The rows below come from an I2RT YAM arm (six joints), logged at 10 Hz.
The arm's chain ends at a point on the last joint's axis. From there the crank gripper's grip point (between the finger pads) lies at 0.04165 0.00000 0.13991 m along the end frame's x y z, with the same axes.
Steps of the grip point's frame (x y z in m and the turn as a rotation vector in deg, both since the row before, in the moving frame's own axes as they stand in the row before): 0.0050, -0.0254, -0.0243, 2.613, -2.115, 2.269; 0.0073, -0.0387, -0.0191, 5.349, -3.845, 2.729; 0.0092, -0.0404, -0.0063, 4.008, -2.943, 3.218; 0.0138, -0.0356, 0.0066, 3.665, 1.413, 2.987; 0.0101, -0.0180, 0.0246, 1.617, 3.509, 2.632
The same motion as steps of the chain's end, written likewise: 0.0101, -0.0205, -0.0256, 2.613, -2.115, 2.269; 0.0165, -0.0273, -0.0211, 5.349, -3.845, 2.729; 0.0162, -0.0327, -0.0080, 4.008, -2.943, 3.218; 0.0102, -0.0290, 0.0079, 3.665, 1.413, 2.987; 0.0016, -0.0162, 0.0274, 1.617, 3.509, 2.632
